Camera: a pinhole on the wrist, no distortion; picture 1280 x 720 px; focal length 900.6 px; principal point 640.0 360.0 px. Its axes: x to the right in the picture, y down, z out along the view. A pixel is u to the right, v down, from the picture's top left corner.
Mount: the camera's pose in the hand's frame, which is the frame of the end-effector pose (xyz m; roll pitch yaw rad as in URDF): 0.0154 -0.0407 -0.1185 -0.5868 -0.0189 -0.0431
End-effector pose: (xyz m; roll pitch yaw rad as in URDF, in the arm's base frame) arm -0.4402 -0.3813 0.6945 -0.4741 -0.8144 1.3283
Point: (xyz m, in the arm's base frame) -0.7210 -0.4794 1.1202
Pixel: outside the picture
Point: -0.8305 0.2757 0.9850
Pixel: outside the picture
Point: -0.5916 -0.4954 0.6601
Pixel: 160 181
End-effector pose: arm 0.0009 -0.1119 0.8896 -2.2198 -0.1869 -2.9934
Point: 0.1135 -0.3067 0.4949
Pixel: 358 168
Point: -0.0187 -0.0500 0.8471
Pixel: 536 631
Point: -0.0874 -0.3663 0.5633
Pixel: 724 116
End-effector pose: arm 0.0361 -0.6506 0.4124 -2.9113 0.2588 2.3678
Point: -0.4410 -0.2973 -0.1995
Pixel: outside the picture
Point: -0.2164 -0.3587 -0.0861
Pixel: outside the picture
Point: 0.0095 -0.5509 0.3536
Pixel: 1077 410
